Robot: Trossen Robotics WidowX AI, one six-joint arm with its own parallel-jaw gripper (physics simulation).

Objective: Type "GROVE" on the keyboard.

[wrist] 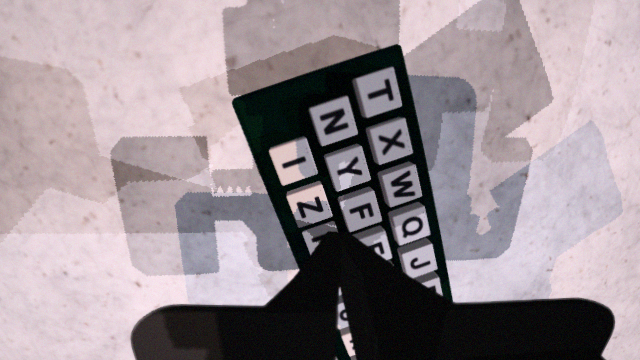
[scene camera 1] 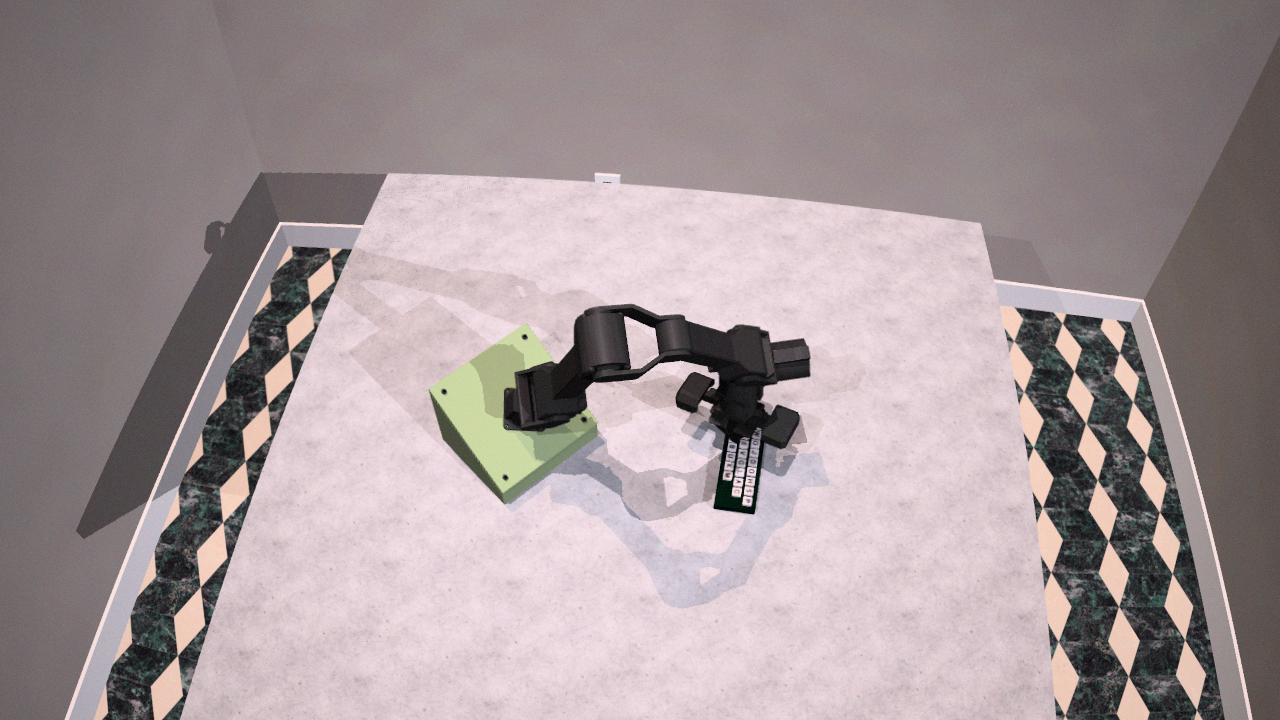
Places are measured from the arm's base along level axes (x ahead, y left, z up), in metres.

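Pixels of known places: gripper, fingertip midpoint: (wrist: 336, 241) (scene camera 1: 736, 440); arm's base at its link origin: (scene camera 1: 524, 410).
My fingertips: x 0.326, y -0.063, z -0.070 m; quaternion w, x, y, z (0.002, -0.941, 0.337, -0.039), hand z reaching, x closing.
Observation:
Ahead of a thing's pixels: the offset from my fingertips to its top centre. Level surfaces: height alone.
The dark green keyboard @[dx +0.002, dy -0.032, dz +0.005 m] (scene camera 1: 726, 504) (wrist: 280, 112) lies on the table, its far part hidden under the gripper in the scene view. In the wrist view the T key @[dx +0.047, dy +0.038, dz +0.005 m] (wrist: 378, 92), N key @[dx +0.029, dy +0.040, dz +0.005 m] (wrist: 333, 121) and I key @[dx +0.008, dy +0.038, dz +0.005 m] (wrist: 293, 161) lead its three rows. The partly covered R key @[dx -0.004, dy +0.004, dz +0.000 m] (wrist: 312, 241) and E key @[dx +0.010, dy -0.010, dz +0.005 m] (wrist: 376, 244) show beside the fingertips. My gripper (scene camera 1: 742, 435) (wrist: 336, 241) is shut and empty, pointing down over the keyboard, with its tips overlapping the gap between these two keys. I cannot tell whether the tips touch a key. The G, O and V keys cannot be made out clearly.
A light green wedge block (scene camera 1: 478, 425) carries the arm's base, left of the keyboard. The black arm (scene camera 1: 707, 346) arches from it over the pale table @[dz -0.011 m] (scene camera 1: 537, 626). Shadows of the arm fall around the keyboard. The table's right edge lies beyond the gripper.

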